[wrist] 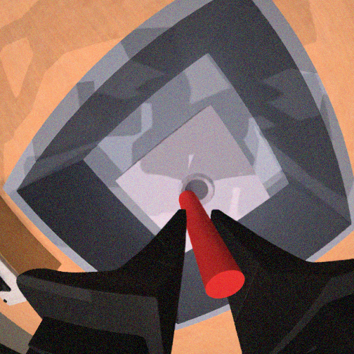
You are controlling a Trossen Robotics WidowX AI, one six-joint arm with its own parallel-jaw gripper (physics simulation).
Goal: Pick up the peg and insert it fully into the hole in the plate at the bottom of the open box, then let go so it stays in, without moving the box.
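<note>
A red peg (pixel 209 245) is held between the two black fingers of my gripper (pixel 197 215), which is shut on it. The peg's far tip lies over the lower left edge of the hole (pixel 199 189) in this view and hides part of its ring. The gap in depth between tip and hole cannot be told. The pale plate (pixel 150 177) lies on the bottom of the open grey box (pixel 55 207). The fingers reach in over the box's lower wall and hide part of it.
The box rim surrounds the fingertips, with tall dark walls on all sides. A brown block (pixel 25 245) with a white face stands at the left edge, just outside the box. The orange table (pixel 30 65) carries shadows.
</note>
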